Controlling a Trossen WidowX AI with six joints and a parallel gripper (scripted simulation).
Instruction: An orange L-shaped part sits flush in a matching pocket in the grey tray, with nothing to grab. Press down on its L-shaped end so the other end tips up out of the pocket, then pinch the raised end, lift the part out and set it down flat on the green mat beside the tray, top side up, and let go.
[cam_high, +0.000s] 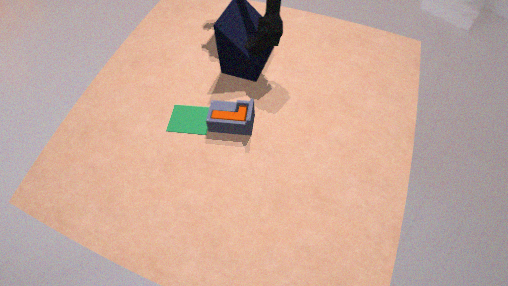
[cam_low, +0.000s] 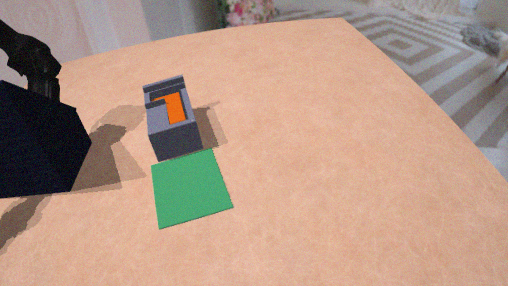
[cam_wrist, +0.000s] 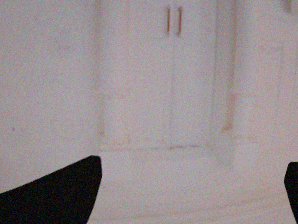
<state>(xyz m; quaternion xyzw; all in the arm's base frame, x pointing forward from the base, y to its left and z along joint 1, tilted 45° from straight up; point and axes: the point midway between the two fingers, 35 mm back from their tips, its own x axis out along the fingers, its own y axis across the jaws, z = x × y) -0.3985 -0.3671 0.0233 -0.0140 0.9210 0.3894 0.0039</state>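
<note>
Now: the orange L-shaped part 70 cm ahead of my gripper tip, 28 cm to the left of it and 33 cm below it. The rest, counted from my gripper tip: green mat 75 cm ahead, 12 cm to the left, 39 cm below.
</note>
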